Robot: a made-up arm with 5 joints.
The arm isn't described. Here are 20 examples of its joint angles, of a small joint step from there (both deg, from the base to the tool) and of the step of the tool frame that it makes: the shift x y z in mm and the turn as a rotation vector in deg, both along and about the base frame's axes.
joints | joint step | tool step
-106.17 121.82 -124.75 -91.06 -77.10 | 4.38 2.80 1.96 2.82 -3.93 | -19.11 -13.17 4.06 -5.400 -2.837 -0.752
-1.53 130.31 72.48 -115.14 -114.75 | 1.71 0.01 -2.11 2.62 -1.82 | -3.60 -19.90 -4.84 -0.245 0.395 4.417
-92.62 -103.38 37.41 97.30 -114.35 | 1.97 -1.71 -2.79 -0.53 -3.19 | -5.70 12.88 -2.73 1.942 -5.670 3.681
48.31 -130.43 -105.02 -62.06 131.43 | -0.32 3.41 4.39 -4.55 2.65 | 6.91 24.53 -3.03 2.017 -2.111 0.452
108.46 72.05 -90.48 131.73 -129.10 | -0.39 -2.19 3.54 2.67 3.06 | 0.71 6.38 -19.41 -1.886 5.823 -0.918
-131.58 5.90 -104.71 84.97 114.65 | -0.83 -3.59 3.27 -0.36 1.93 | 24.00 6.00 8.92 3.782 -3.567 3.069
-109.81 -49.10 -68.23 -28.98 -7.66 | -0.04 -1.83 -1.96 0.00 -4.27 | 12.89 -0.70 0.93 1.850 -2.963 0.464
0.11 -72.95 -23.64 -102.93 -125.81 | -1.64 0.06 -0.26 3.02 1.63 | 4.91 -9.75 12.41 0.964 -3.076 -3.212
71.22 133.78 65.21 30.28 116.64 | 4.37 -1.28 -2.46 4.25 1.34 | 63.39 23.05 1.93 -1.932 -0.145 9.965
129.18 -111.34 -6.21 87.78 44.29 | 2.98 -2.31 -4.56 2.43 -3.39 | 15.47 16.80 -41.73 -6.013 5.728 4.863
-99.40 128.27 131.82 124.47 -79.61 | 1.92 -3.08 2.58 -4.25 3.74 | -37.32 -7.44 10.17 -0.992 -7.143 3.259
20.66 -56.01 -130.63 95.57 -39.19 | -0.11 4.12 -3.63 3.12 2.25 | 56.92 8.23 21.11 1.962 1.857 -6.343
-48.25 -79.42 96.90 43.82 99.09 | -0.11 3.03 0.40 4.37 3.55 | 6.04 -6.68 -10.77 1.138 4.044 0.892
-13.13 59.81 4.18 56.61 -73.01 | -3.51 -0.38 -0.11 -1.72 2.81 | -1.75 4.25 6.38 2.621 -1.171 -1.676
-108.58 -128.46 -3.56 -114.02 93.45 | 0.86 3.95 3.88 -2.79 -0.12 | -31.57 -0.85 9.62 1.392 4.663 -2.958
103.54 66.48 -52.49 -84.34 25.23 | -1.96 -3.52 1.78 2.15 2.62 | -12.31 -0.88 4.15 -0.740 -1.616 0.066
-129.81 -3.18 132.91 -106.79 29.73 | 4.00 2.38 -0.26 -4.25 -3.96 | -0.51 0.02 2.35 3.964 -0.465 -2.371
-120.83 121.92 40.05 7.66 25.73 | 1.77 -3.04 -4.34 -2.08 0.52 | 4.91 -15.30 -13.78 2.750 3.821 3.938
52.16 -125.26 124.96 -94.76 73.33 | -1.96 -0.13 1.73 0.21 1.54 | -5.95 13.12 -0.11 -0.033 -0.193 -1.587
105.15 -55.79 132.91 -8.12 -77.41 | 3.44 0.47 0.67 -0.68 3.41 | 2.44 -19.15 3.57 -1.949 0.441 0.164
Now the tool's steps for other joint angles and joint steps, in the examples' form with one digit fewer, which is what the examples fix.
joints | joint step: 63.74 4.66 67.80 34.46 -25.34 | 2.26 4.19 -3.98 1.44 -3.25
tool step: -0.5 -15.7 -16.4 3.38 -5.65 -1.70
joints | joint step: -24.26 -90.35 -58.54 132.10 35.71 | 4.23 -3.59 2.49 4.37 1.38
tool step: -47.5 -30.6 -4.5 -3.80 -0.27 3.62
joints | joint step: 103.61 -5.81 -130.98 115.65 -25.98 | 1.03 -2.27 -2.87 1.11 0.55
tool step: -27.3 -16.3 18.7 1.88 1.72 2.64
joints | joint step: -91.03 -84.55 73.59 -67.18 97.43 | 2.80 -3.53 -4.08 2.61 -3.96
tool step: 17.5 4.7 -1.5 -2.39 -0.33 8.29
